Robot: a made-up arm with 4 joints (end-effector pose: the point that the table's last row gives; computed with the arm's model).
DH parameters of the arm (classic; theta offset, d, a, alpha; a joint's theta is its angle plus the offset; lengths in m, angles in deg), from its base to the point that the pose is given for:
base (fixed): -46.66 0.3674 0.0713 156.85
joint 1: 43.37 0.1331 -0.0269 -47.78
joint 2: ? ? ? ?
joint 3: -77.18 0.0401 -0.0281 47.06
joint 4: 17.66 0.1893 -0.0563 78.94
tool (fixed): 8.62 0.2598 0 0
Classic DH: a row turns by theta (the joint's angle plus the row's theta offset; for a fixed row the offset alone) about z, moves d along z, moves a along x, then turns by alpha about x.
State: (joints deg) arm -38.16 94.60 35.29 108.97
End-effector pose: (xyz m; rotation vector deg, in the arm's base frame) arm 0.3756 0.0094 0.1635 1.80 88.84 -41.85
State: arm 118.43 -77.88 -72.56 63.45
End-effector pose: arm 0.0298 0.2383 0.3690 -37.18 -40.59 -26.71
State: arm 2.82 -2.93 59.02 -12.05
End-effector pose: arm 0.2610 0.0715 0.5383 14.49 34.85 -28.36
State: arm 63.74 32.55 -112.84 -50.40
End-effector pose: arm -0.1706 -0.2089 0.0195 -89.79 -68.49 74.82
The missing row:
joint 2: -66.77 -0.051 -0.0245 96.57
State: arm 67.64 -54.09 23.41 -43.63
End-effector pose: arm -0.0805 0.1169 0.5690 19.86 -49.69 -49.75
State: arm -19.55 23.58 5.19 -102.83
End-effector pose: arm -0.2499 0.2110 0.1241 -13.18 -99.54 2.31
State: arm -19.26 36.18 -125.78 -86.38
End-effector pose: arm 0.1855 -0.2355 -0.0242 -40.41 124.62 -103.11
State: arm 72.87 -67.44 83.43 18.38
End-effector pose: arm 0.2476 -0.3189 0.4603 82.73 46.46 -16.57
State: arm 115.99 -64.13 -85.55 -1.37
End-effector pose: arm 0.0842 0.1400 0.0464 -76.60 -95.54 -17.39
